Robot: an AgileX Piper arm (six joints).
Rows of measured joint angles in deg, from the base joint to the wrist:
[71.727 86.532 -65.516 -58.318 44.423 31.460]
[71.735 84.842 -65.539 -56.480 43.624 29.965]
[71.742 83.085 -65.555 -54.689 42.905 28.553]
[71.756 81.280 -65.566 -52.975 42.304 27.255]
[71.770 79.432 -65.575 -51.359 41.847 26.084]
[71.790 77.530 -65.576 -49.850 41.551 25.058]
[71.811 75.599 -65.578 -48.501 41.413 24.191]
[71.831 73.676 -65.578 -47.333 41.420 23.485]
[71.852 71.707 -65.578 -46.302 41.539 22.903]
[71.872 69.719 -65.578 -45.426 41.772 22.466]
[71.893 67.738 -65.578 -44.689 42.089 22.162]
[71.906 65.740 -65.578 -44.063 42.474 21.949]
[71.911 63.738 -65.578 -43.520 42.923 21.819]
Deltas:
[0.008 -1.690 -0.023 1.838 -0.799 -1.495]
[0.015 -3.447 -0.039 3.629 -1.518 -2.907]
[0.029 -5.252 -0.050 5.343 -2.119 -4.205]
[0.043 -7.100 -0.059 6.959 -2.576 -5.376]
[0.063 -9.002 -0.060 8.468 -2.872 -6.402]
[0.084 -10.933 -0.062 9.817 -3.010 -7.269]
[0.104 -12.856 -0.062 10.985 -3.003 -7.975]
[0.125 -14.825 -0.062 12.016 -2.884 -8.557]
[0.145 -16.813 -0.062 12.892 -2.651 -8.994]
[0.166 -18.794 -0.062 13.629 -2.334 -9.298]
[0.179 -20.792 -0.062 14.255 -1.949 -9.511]
[0.184 -22.794 -0.062 14.798 -1.500 -9.641]

